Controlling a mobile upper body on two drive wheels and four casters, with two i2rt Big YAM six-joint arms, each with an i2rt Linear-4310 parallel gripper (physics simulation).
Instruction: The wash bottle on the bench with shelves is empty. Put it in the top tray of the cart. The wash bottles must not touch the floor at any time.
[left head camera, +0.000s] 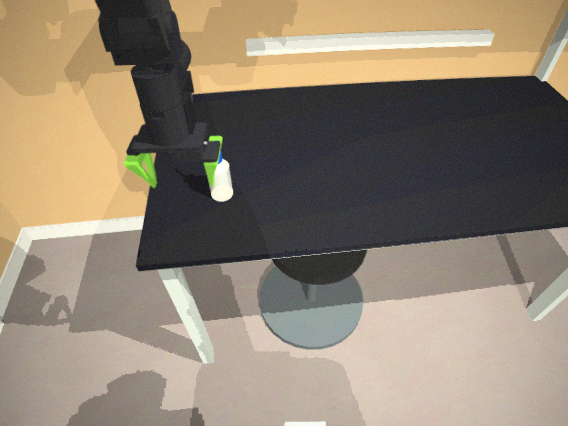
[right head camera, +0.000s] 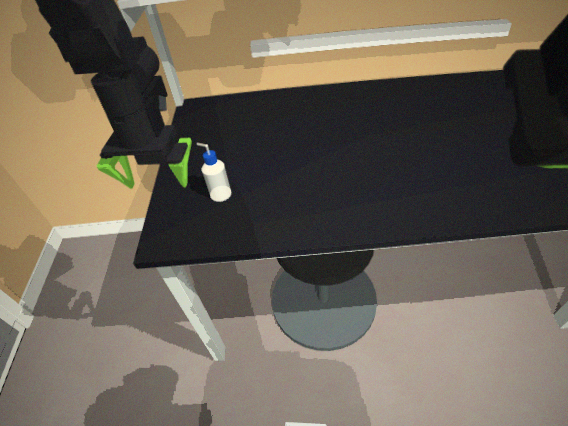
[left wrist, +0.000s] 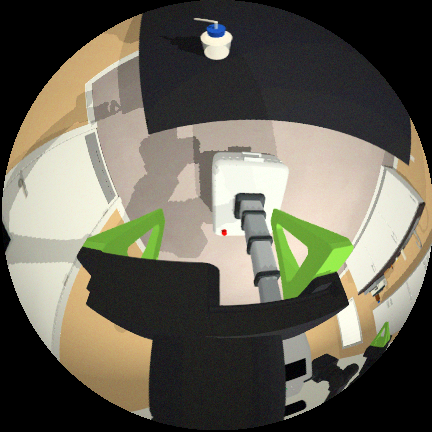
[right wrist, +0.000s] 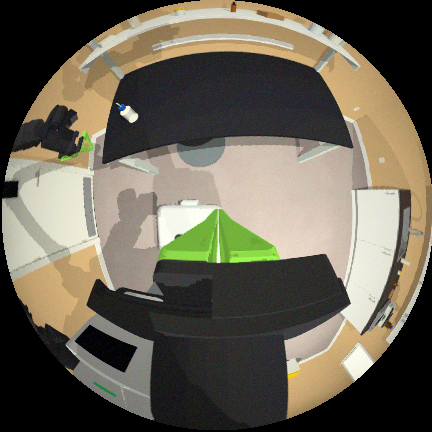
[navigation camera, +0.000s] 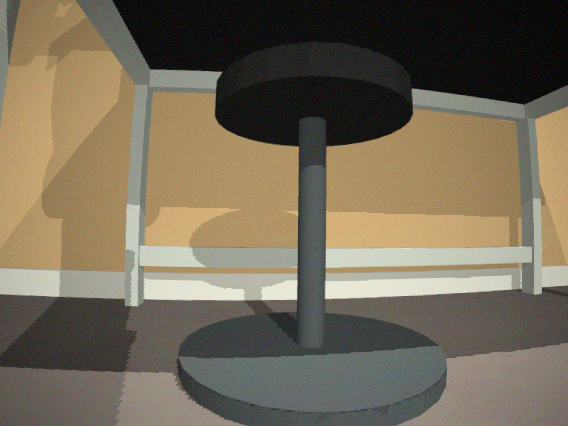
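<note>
A white wash bottle with a blue cap and a bent spout stands upright on the black bench top, near its left end. My left gripper is open and empty, above the bench's left end; in the left head camera one finger covers part of the bottle. The bottle lies beyond its fingertips in the left wrist view. My right gripper is shut and empty, away from the bottle. The cart cannot be made out in these views.
A round stool stands partly under the bench's front edge. A white bench leg is near the left corner. A shelf with small items runs behind the bench. White cabinets stand at the right.
</note>
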